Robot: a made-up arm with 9 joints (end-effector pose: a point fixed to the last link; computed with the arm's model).
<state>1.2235 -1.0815 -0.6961 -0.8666 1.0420 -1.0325 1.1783 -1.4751 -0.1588</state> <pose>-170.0 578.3 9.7 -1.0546 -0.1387 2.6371</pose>
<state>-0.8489 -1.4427 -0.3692 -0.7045 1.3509 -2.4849 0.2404 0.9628 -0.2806</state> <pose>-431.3 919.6 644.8 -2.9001 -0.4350 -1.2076</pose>
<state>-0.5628 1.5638 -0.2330 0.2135 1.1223 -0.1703 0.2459 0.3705 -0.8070</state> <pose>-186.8 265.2 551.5 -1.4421 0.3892 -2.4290</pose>
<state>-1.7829 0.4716 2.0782 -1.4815 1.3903 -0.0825 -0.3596 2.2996 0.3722</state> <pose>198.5 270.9 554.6 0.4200 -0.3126 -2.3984</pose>
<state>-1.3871 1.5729 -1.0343 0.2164 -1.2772 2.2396 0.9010 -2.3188 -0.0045</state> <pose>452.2 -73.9 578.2 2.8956 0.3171 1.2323</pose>
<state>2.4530 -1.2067 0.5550 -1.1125 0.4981 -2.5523 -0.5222 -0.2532 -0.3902</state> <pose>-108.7 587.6 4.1 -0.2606 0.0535 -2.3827</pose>
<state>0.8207 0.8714 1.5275 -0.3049 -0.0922 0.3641 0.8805 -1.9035 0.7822</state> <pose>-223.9 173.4 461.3 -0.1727 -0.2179 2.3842</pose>
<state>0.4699 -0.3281 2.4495 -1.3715 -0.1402 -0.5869 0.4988 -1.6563 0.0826</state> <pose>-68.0 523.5 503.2 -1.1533 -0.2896 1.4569</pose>
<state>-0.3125 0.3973 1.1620 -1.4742 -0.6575 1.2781 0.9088 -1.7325 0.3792</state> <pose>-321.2 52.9 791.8 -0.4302 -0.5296 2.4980</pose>
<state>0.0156 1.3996 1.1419 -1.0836 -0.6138 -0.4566 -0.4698 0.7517 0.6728</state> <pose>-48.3 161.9 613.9 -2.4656 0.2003 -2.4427</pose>
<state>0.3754 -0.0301 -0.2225 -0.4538 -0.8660 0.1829 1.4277 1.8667 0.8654</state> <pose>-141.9 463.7 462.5 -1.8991 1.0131 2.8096</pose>
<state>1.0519 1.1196 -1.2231 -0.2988 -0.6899 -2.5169 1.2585 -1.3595 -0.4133</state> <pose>-462.2 -212.0 709.3 2.4625 -0.6845 -0.0076</pose>
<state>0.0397 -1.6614 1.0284 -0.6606 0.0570 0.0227 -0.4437 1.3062 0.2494</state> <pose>-92.2 457.8 275.0 -0.1669 -0.6390 1.1494</pose>
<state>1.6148 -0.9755 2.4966 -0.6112 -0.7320 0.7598 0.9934 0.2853 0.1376</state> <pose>-228.0 410.0 164.1 -1.4670 -0.1970 -2.5730</pose>
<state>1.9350 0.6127 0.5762 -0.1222 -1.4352 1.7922 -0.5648 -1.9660 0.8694</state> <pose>-262.6 25.7 52.7 1.4830 0.5247 -0.6965</pose>
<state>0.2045 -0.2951 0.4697 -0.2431 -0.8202 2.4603 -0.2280 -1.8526 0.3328</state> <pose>-248.5 419.1 996.1 -0.4082 -0.7400 2.8777</pose>
